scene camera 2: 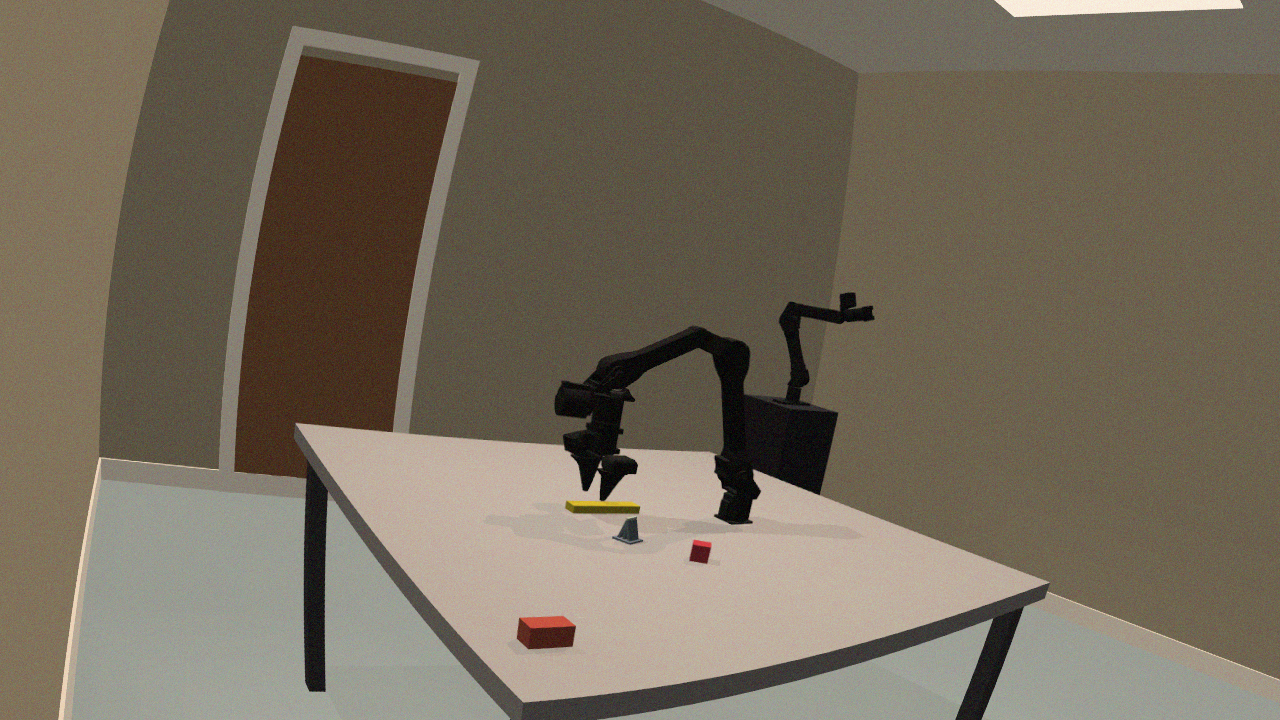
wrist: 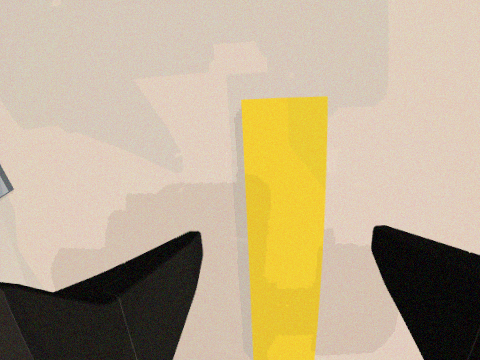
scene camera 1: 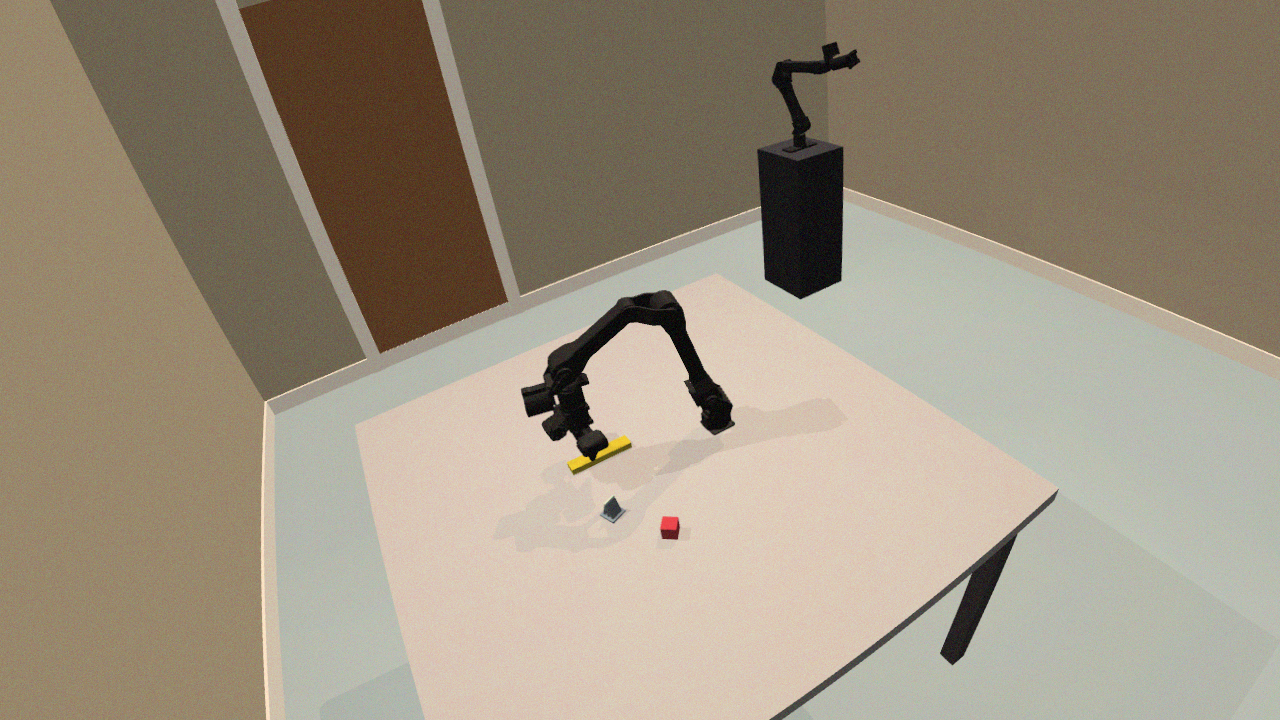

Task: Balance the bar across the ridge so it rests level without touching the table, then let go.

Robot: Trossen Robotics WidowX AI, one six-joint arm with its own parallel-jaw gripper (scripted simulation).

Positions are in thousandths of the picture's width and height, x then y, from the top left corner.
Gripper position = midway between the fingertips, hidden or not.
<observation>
My gripper (scene camera 2: 464,688) is open and holds nothing. I also see a yellow bar (scene camera 2: 488,705).
The yellow bar is seen too in the wrist view (wrist: 593,388) and in scene camera 1 (scene camera 1: 453,645). My gripper also shows in the wrist view (wrist: 597,671) and in scene camera 1 (scene camera 1: 459,628).
</observation>
